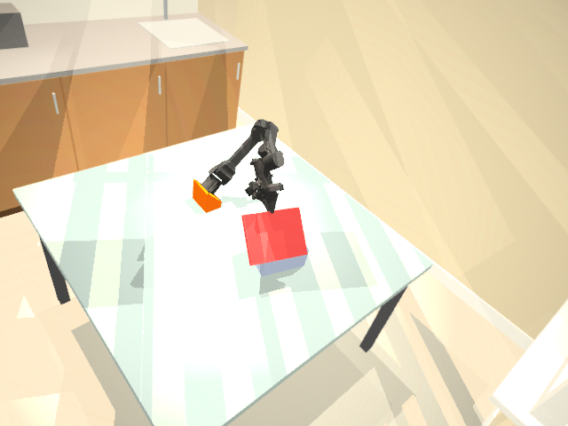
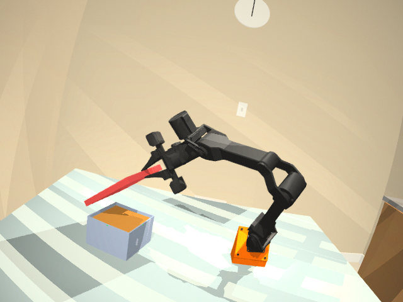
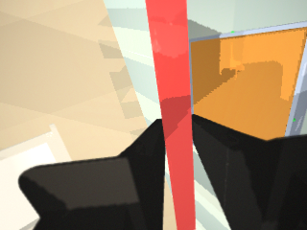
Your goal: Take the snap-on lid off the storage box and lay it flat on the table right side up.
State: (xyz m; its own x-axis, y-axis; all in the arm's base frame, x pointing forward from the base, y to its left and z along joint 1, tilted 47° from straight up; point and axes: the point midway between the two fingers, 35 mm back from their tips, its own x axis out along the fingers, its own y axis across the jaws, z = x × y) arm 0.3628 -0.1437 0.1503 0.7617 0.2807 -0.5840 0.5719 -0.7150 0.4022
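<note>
Now: gripper tip 6 cm short of the red lid, 2 cm to the left of it and 5 cm above it. Round my gripper tip: storage box (4 cm ahead, 4 cm to the left, 19 cm below).
</note>
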